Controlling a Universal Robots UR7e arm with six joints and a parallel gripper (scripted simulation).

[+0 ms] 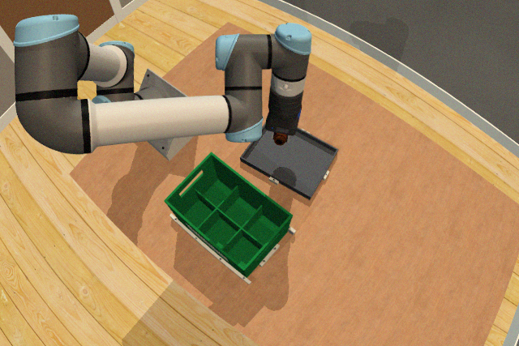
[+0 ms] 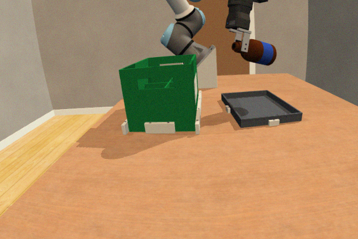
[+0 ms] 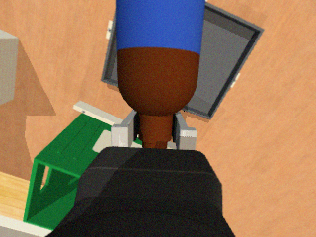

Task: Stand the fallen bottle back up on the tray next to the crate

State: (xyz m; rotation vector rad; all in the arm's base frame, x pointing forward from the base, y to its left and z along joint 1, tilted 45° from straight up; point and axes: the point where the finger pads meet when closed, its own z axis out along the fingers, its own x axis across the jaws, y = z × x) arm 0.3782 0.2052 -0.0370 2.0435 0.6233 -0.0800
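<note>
My gripper is now 40 mm to the right of the bottle, 20 mm past it and 20 mm above it. Round my hand: green crate (240 mm to the right, 120 mm below, 30 mm ahead); then dark grey tray (190 mm below, 50 mm to the left, 10 mm ahead).
</note>
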